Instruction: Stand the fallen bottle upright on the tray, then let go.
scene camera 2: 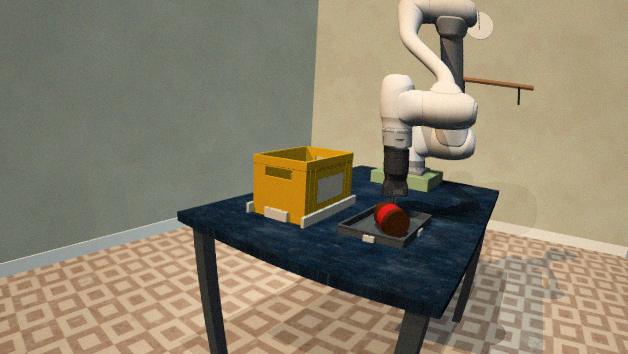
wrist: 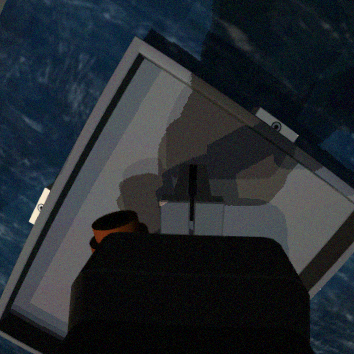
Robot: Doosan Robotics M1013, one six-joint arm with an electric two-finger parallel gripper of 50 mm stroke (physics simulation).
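Places are measured from the arm's base along level axes (x ahead, y left, z up), in centimetres.
Where they show: gripper, fingertip midpoint: (wrist: 192, 180).
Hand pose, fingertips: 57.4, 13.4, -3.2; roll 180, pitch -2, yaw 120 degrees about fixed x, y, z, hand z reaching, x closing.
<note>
Things, the pixels of their top centre, and the offset from my fingertips, as dx, dy, dz. Level surfaces: height alone.
- bottle at its top centre: (scene camera 2: 389, 202) +9.4, +2.1, +6.0
- grey tray at its top centre: (wrist: 162, 287) (scene camera 2: 389, 219) +7.4, +2.1, +0.6
- yellow crate at its top centre: (scene camera 2: 306, 153) +7.3, -26.9, +15.6
- dark blue table at its surface level: dz -1.9
The bottle (scene camera 2: 392, 219), brown with a red band, lies on its side on the grey tray (scene camera 2: 352, 233) (wrist: 102, 114). Its round base faces scene camera 2, towards the tray's front right. In the wrist view an orange-brown end of the bottle (wrist: 116, 231) shows left of the fingers, partly hidden behind the dark gripper body. My gripper (scene camera 2: 393, 200) (wrist: 192, 180) points straight down over the tray, just behind the bottle in the scene view. Its fingers are shut together with nothing between them. In the wrist view the fingers are beside the bottle's end, apart from it in the picture.
A yellow crate (scene camera 2: 280, 187) stands left of the tray on the dark blue table (scene camera 2: 310, 257), with white strips (scene camera 2: 327, 212) around its base. White clips (scene camera 2: 368, 239) (wrist: 276, 126) sit at the tray's sides. The arm stands on a green base block (scene camera 2: 427, 182) at the back.
</note>
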